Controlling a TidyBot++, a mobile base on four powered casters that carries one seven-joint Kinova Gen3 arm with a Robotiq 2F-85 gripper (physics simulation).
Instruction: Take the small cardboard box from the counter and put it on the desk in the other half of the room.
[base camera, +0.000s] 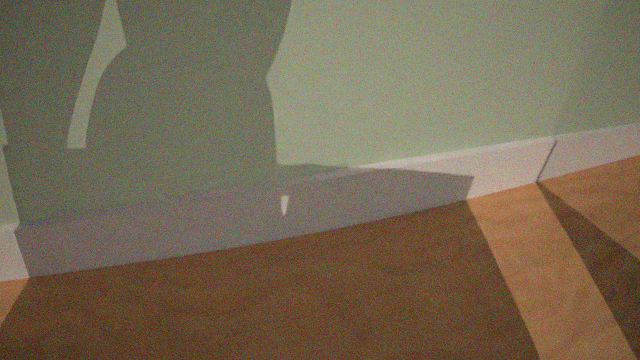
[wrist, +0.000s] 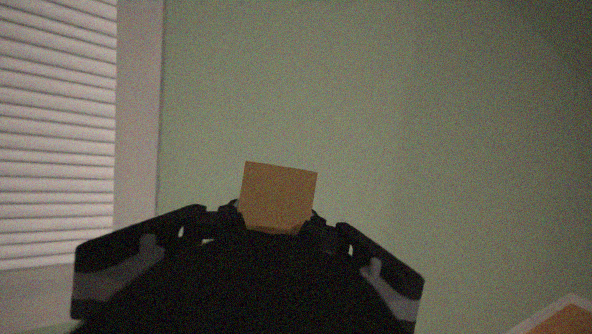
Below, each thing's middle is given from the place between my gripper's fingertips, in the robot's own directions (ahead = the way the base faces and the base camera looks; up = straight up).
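From what I see, there's a small cardboard box (wrist: 274, 199), and my gripper is 2 cm past it.
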